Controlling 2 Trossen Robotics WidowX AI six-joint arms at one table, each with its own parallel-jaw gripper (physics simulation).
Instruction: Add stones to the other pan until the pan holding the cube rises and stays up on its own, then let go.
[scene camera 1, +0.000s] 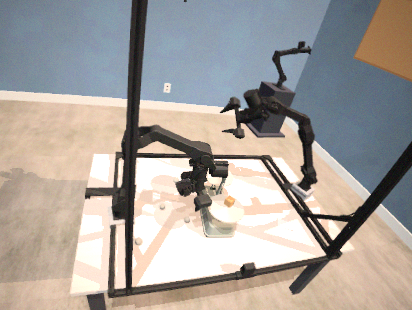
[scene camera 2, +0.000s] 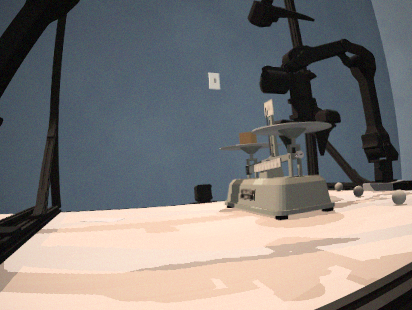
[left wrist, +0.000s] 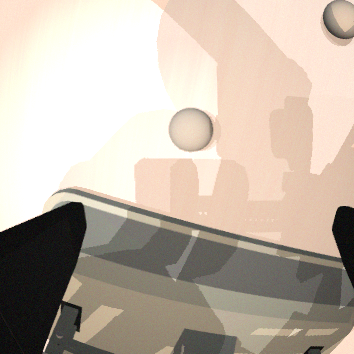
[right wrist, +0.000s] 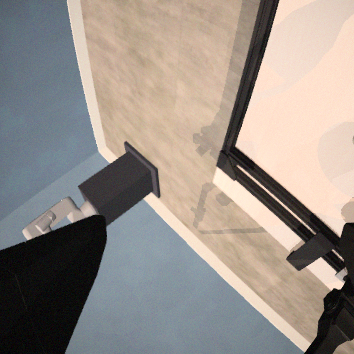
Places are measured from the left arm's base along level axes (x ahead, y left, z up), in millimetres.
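Pixels of known places: left gripper, fingertip midpoint: (scene camera 1: 192, 203) (scene camera 2: 307, 157) (left wrist: 215, 218); right gripper, fingertip midpoint: (scene camera 1: 220, 122) (right wrist: 230, 233); left arm's base at its link origin: (scene camera 1: 120, 213) (scene camera 2: 384, 181); right arm's base at its link origin: (scene camera 1: 304, 186).
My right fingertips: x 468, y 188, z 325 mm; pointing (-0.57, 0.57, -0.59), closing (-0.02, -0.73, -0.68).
Note:
For each thing: its middle in the pictures, then the offset to it from my right fingertips. "spot": a spot on its surface instead.
- orange cube at the middle of its body: (scene camera 2: 248, 139) (scene camera 1: 229, 201) 58 mm back, 322 mm right, 188 mm down
- balance scale at the middle of its body: (scene camera 2: 270, 154) (scene camera 1: 219, 195) 57 mm back, 246 mm right, 230 mm down
- small black block at a spot on its surface: (scene camera 2: 203, 193) spot: 46 mm back, 540 mm right, 317 mm down
The orange cube (scene camera 1: 229, 201) (scene camera 2: 247, 138) sits on one pan (scene camera 1: 222, 213) (scene camera 2: 231, 147) of the balance scale (scene camera 1: 219, 231) (scene camera 2: 280, 195) (left wrist: 215, 295). In scene camera 2 this pan is lower than the other pan (scene camera 2: 315, 127), on which I make out no stone. Grey stones (scene camera 1: 162, 206) (scene camera 2: 358, 191) (left wrist: 191, 129) lie apart on the table beside the scale. My left gripper (scene camera 1: 194, 196) (scene camera 2: 306, 142) (left wrist: 215, 218) is open and empty at the scale, its fingers over the base's edge in the left wrist view. My right gripper (scene camera 1: 224, 121) (right wrist: 230, 233) is open and empty, raised away from the scale.
A dark frame (scene camera 1: 185, 283) (right wrist: 250, 85) runs around the table, with an upright post (scene camera 1: 132, 100) at the left in scene camera 1. A small black block (scene camera 1: 247, 269) (scene camera 2: 203, 193) is at the frame's edge. A dark pedestal (scene camera 1: 272, 110) (right wrist: 120, 185) stands beyond the table.

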